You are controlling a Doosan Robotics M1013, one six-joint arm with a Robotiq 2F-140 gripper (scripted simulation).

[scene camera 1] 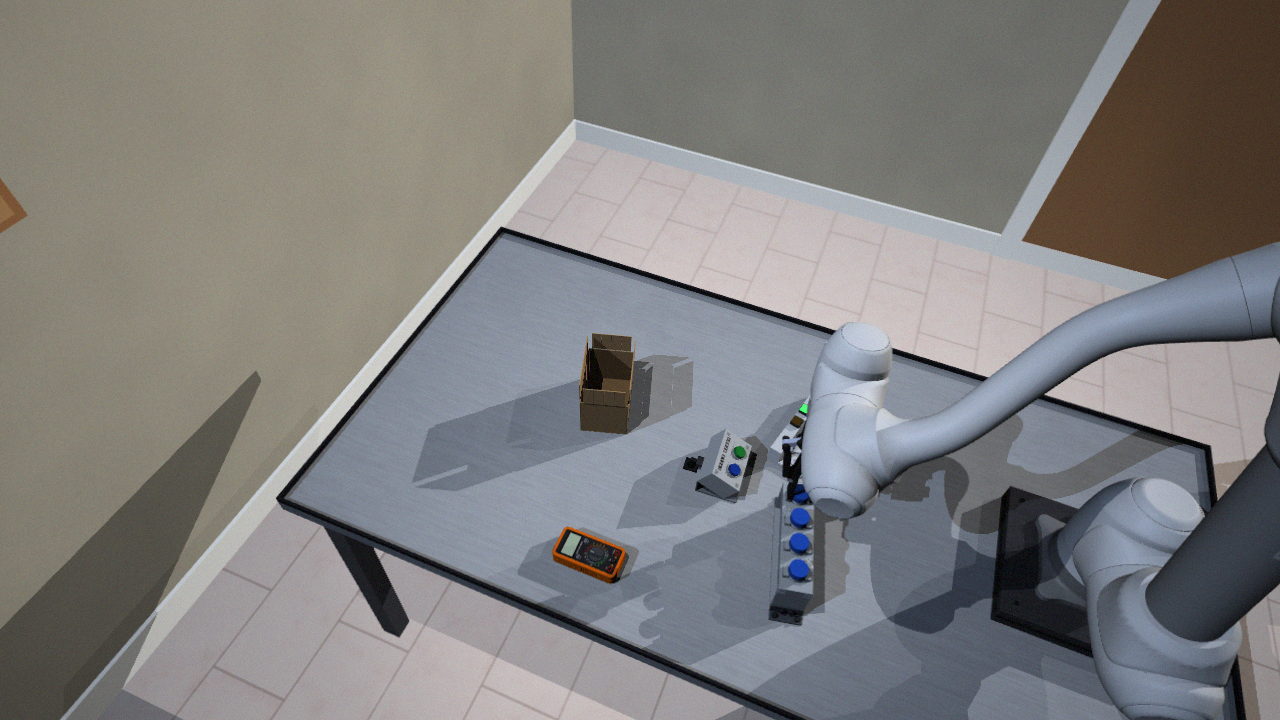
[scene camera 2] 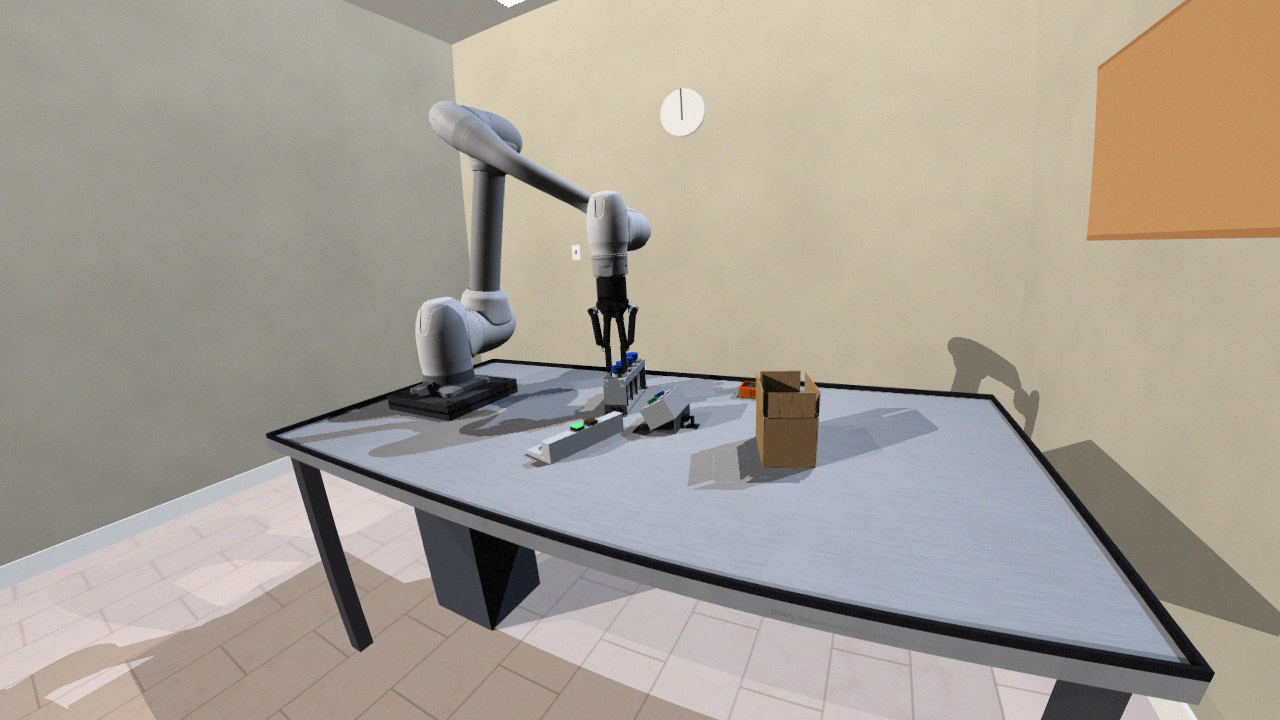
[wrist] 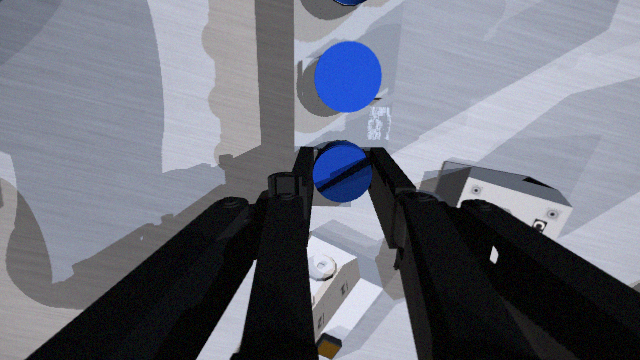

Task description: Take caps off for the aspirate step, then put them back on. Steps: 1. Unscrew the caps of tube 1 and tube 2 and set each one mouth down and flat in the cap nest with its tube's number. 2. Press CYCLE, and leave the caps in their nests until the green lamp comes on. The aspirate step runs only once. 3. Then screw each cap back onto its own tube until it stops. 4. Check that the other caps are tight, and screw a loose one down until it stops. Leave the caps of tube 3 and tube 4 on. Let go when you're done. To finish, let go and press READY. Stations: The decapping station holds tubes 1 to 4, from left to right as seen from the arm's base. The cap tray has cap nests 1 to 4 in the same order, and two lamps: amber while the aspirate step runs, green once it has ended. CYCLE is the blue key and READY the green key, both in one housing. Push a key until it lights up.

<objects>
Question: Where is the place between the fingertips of the gripper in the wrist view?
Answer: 341, 168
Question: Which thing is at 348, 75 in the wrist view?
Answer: A blue cap.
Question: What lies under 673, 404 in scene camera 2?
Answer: A key housing.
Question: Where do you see a blue cap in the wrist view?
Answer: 342, 172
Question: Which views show the gripper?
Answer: Scene camera 1, scene camera 2 and the wrist view: all of them.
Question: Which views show the cardboard box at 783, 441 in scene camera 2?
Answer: Scene camera 1 and scene camera 2 only.
</objects>
